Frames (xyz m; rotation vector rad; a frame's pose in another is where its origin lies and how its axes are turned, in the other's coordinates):
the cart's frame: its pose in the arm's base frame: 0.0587 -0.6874 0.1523 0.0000 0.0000 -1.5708
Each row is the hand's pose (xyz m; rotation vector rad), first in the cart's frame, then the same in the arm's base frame.
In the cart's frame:
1: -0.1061 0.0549 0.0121 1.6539 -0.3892 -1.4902
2: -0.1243 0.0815 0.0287 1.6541 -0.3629 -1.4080
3: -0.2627 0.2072 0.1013 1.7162 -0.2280 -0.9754
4: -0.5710 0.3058 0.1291 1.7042 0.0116 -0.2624
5: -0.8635 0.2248 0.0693 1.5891 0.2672 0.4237
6: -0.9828 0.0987 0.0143 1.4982 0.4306 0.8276
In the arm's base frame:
1: 0.1136 -0.5813 0.1644 -1.0458 1.6894 2.1138
2: 0.1402 -0.5631 0.1810 -1.1037 1.7241 2.1589
3: 0.2659 -0.4247 0.2536 1.3156 -1.7187 -2.0063
4: 0.3645 -0.1164 0.2814 1.3651 -1.3467 -1.3847
5: 0.2835 0.1761 0.2216 1.3467 -0.9590 -0.7913
6: 0.1574 0.2954 0.1666 1.3267 -0.7343 -0.4293

